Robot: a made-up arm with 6 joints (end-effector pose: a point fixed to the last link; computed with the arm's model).
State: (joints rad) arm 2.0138 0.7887 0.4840 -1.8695 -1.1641 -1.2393
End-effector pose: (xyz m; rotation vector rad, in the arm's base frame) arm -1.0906 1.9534 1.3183 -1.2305 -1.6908 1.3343
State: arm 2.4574 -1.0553 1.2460 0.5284 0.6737 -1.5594
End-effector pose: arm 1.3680 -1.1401 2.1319 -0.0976 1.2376 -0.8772
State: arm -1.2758 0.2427 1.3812 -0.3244 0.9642 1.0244
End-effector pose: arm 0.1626 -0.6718 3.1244 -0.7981 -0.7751 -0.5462
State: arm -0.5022 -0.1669 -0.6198 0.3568 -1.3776 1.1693
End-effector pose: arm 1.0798 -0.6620 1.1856 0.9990 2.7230 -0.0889
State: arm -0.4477 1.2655 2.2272 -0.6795 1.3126 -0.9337
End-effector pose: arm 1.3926 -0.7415 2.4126 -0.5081 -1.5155 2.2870
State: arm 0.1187 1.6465 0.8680 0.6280 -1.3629 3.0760
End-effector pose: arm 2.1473 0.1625 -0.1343 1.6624 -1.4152 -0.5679
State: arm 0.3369 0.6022 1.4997 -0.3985 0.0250 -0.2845
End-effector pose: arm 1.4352 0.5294 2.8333 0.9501 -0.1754 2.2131
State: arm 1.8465 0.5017 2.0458 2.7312 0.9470 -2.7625
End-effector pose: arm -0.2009 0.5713 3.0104 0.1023 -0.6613 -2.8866
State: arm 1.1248 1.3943 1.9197 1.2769 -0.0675 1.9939
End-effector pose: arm 1.0223 2.0490 1.9316 -1.5689 -0.0145 -0.3250
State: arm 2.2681 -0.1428 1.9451 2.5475 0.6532 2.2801
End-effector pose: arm 0.4518 -0.6210 2.8850 -0.2707 -0.2644 -1.1660
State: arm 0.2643 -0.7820 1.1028 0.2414 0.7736 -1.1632
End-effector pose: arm -1.1340 -0.2540 2.7262 -1.0610 -1.0949 2.6274
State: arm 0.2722 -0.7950 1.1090 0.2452 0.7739 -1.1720
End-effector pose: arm -1.1633 -0.2714 2.7029 -1.0864 -1.1037 2.6302
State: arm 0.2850 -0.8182 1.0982 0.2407 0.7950 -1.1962
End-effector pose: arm -1.1906 -0.2951 2.6742 -1.1339 -1.1095 2.6564
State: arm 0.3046 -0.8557 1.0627 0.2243 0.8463 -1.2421
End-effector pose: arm -1.2134 -0.3276 2.6382 1.1914 1.0872 -2.6589
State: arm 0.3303 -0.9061 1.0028 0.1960 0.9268 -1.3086
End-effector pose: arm -1.2274 -0.3677 2.5958 1.2170 1.0036 -2.5484
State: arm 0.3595 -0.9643 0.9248 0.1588 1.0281 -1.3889
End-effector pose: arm -1.2289 -0.4113 2.5498 1.2440 0.9064 -2.4163
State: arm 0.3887 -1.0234 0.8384 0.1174 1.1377 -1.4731
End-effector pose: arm -1.2167 -0.4524 2.5045 1.2705 0.8113 -2.2781
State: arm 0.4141 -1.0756 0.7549 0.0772 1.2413 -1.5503
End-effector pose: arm -1.1929 -0.4845 2.4661 1.2933 0.7309 -2.1523
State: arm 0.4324 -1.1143 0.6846 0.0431 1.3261 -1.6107
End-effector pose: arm -1.1630 -0.5029 2.4403 1.3090 0.6730 -2.0552
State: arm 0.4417 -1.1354 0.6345 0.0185 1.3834 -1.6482
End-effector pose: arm -1.1324 -0.5063 2.4312 1.3139 0.6394 -1.9972
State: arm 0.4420 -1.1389 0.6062 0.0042 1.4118 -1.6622
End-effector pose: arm -1.1049 -0.4965 2.4387 1.3072 0.6272 -1.9789
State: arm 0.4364 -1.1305 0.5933 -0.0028 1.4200 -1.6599
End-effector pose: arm -1.0803 -0.4787 2.4572 1.2925 0.6290 -1.9876
